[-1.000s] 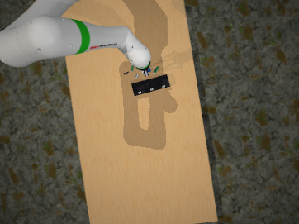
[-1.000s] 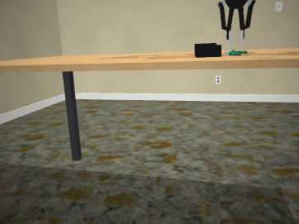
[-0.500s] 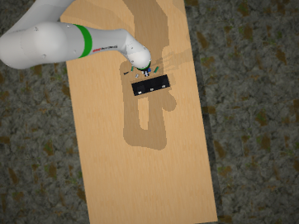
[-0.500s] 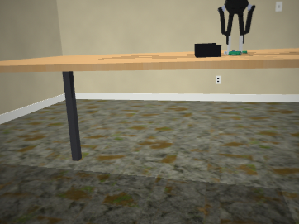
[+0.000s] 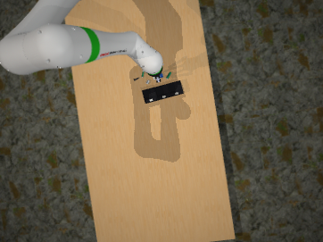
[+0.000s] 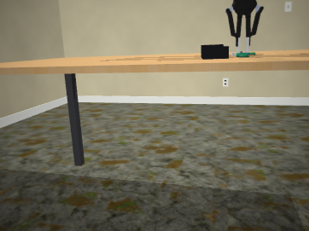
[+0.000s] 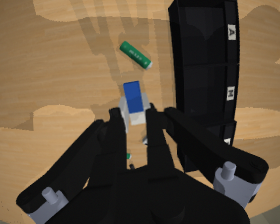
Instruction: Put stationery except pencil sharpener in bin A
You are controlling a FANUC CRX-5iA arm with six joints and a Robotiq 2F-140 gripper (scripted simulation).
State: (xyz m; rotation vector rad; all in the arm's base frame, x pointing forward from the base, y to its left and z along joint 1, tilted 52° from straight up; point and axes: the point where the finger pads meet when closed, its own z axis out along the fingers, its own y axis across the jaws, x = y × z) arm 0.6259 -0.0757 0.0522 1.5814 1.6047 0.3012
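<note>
Right now my hand is 30 mm above the blue eraser and 10 mm to the left of it. The rest, counted from my hand: black bin: 110 mm ahead, 20 mm to the right, 10 mm below; small dark item: 140 mm to the right, 60 mm behind, 30 mm below; grey-white pencil sharpener: 80 mm to the right, 30 mm below.
</note>
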